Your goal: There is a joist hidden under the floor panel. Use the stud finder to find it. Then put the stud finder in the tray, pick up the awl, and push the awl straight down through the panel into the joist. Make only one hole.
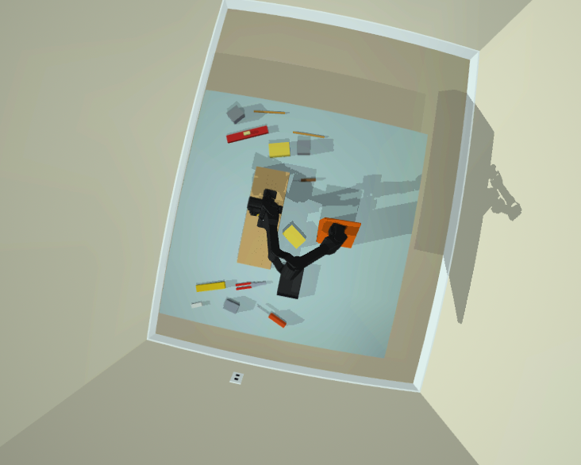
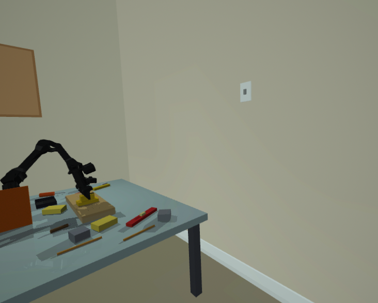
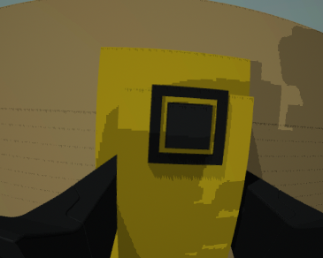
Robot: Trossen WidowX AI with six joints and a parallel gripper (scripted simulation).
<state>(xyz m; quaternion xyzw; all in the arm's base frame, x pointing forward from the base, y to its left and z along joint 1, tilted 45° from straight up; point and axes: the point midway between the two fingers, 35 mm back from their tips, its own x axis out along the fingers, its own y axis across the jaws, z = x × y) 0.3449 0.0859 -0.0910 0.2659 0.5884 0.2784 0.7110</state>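
Right now the dark tray is 330 mm to the left of my gripper tip, 230 mm behind it and 50 mm below it. The rest, counted from my gripper tip: awl (210 mm to the right, 140 mm behind, 60 mm below); then red level (380 mm to the right, 210 mm ahead, 50 mm below); then yellow stud finder (20 mm above, 10 mm ahead).
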